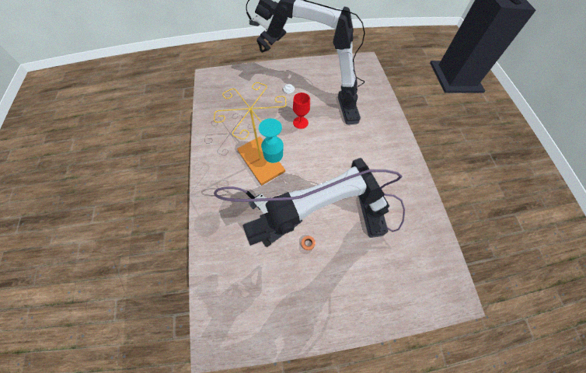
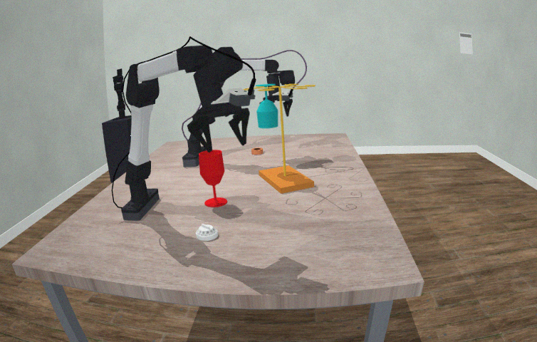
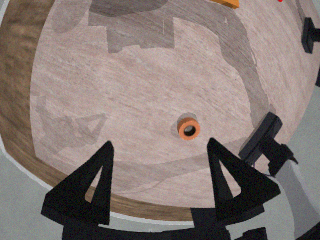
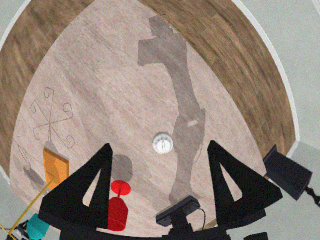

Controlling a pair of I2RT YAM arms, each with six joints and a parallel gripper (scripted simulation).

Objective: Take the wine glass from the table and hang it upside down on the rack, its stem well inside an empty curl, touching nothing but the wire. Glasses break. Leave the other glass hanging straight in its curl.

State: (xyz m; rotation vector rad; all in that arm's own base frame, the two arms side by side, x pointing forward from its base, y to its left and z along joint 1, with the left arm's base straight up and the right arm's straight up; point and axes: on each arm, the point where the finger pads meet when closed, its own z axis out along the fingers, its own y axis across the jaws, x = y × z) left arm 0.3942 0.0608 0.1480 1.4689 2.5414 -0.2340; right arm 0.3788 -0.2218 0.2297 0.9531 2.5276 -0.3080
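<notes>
Now: the red wine glass 270 mm to the left of my right hand, 190 mm below it and 140 mm behind it. Round my right hand: teal glass: 570 mm to the left, 30 mm above; then yellow wire rack: 480 mm to the left, 80 mm below, 60 mm ahead; then white dial: 240 mm below, 90 mm behind, 40 mm to the left.
</notes>
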